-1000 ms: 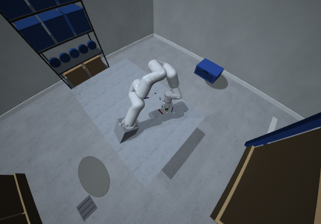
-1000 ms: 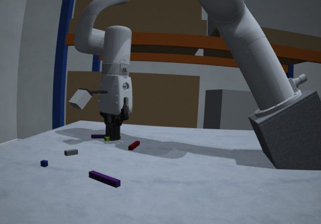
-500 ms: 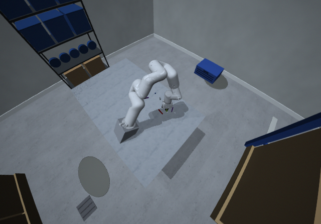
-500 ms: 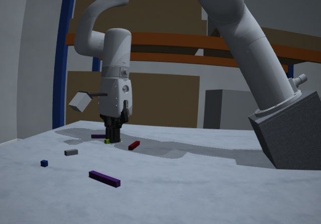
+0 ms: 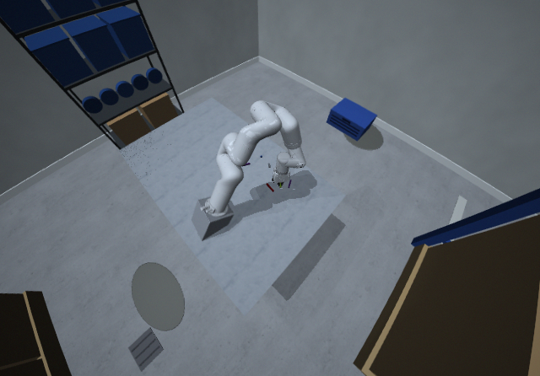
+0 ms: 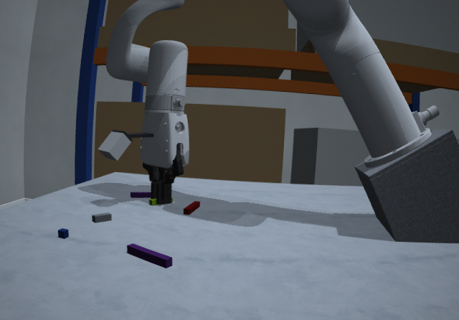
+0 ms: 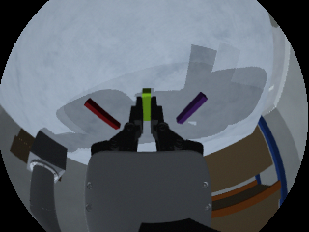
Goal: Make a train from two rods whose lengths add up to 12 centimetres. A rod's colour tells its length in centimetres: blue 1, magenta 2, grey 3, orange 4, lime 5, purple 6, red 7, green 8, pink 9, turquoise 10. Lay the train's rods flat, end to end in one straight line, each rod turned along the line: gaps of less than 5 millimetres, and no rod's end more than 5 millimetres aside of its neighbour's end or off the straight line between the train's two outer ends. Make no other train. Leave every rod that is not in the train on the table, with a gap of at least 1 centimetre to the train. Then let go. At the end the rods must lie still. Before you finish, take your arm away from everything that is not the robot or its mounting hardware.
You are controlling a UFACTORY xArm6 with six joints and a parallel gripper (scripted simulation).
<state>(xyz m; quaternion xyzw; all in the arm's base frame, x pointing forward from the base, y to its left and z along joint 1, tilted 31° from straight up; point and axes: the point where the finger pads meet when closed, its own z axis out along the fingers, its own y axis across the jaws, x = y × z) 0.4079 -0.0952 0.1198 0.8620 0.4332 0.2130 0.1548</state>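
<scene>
Now: the lime rod 20 mm below my hand. From my hand the other things lie so: red rod: 70 mm behind, 30 mm to the left, 20 mm below; then small blue rod: 250 mm to the left, 70 mm ahead, 20 mm below; then grey rod: 160 mm to the left, 60 mm ahead, 20 mm below.
</scene>
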